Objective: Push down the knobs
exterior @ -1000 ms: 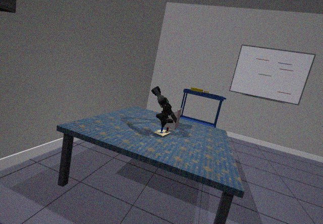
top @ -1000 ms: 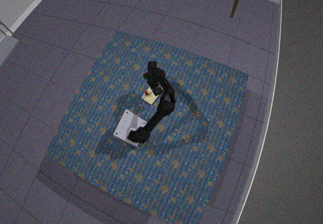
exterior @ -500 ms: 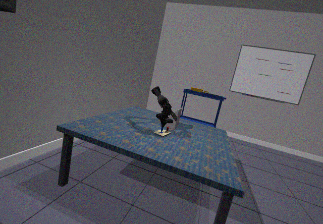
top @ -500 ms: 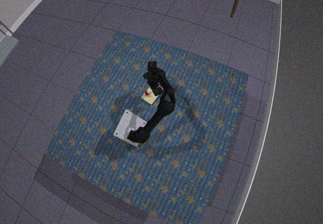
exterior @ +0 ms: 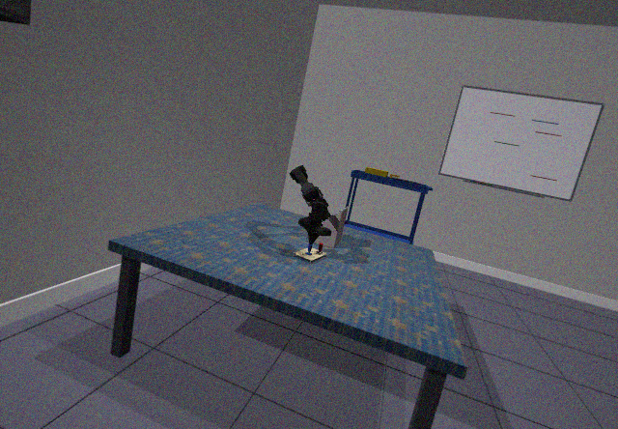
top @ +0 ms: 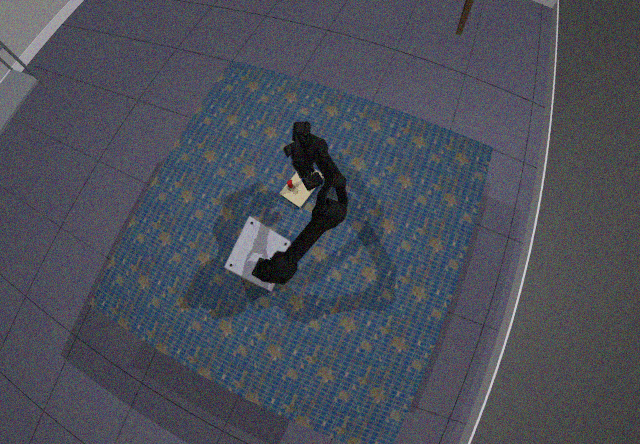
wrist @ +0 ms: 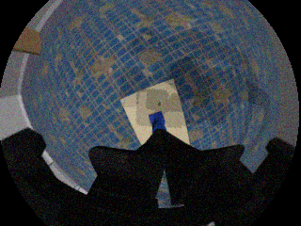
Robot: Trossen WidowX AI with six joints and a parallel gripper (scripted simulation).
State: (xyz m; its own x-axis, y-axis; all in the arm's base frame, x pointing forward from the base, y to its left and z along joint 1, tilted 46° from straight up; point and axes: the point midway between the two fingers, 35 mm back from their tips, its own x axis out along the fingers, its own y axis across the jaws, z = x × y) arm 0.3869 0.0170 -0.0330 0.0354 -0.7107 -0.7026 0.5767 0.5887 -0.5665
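My gripper tip is now 2 cm above the blue knob. Round my gripper tip: red knob (5 cm behind, 4 cm to the left, 1 cm below).
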